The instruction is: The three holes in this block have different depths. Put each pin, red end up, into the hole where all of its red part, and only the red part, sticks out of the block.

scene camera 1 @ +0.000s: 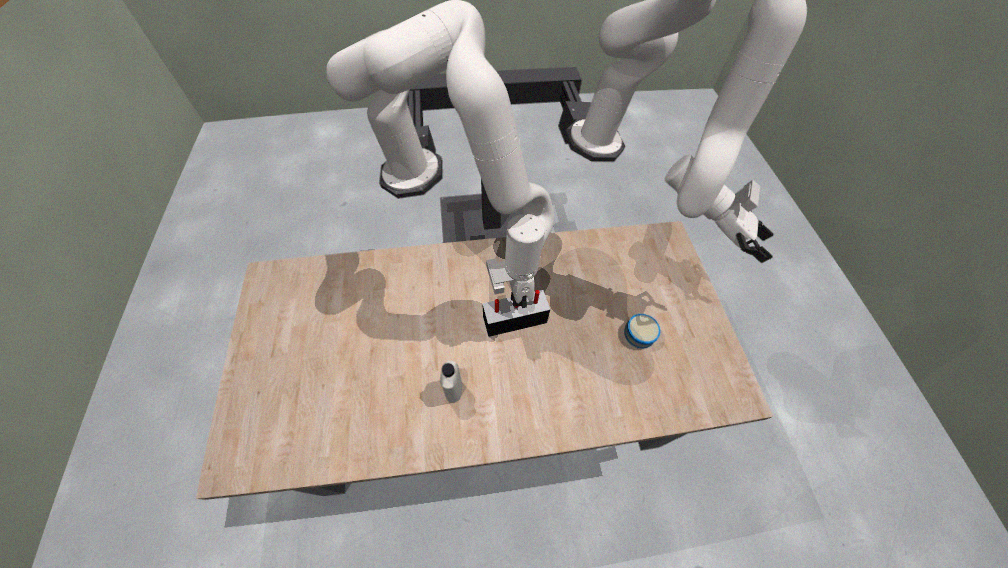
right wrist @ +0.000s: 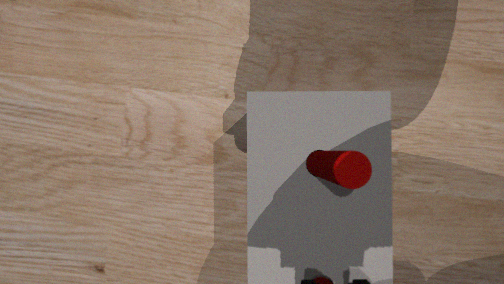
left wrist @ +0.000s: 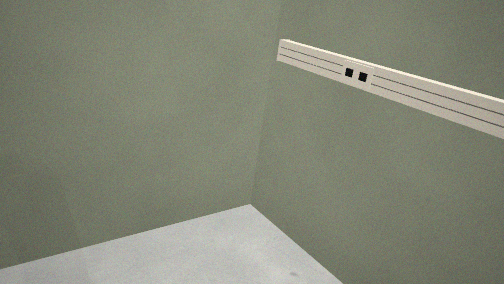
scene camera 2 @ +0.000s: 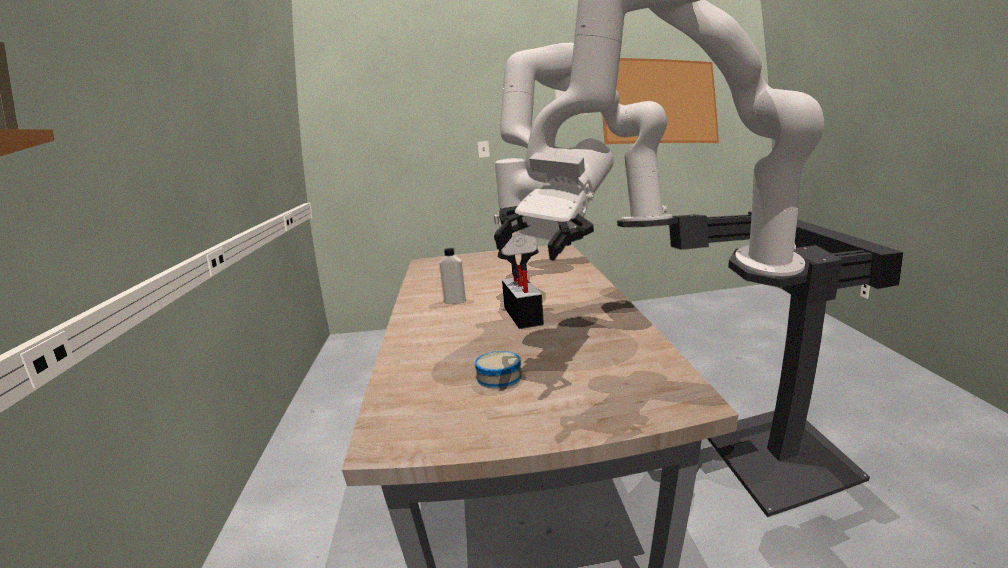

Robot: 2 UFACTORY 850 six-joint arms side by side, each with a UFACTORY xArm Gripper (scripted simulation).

Labels:
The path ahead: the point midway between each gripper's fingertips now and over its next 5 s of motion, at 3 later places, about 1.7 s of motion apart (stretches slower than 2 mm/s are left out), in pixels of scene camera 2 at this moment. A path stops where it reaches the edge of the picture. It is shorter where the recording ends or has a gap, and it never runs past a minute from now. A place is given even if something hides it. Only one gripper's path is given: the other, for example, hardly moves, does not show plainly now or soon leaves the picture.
My right gripper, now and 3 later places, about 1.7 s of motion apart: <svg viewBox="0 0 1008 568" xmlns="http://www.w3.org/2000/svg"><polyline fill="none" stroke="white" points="520,276 520,276 519,264 532,224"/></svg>

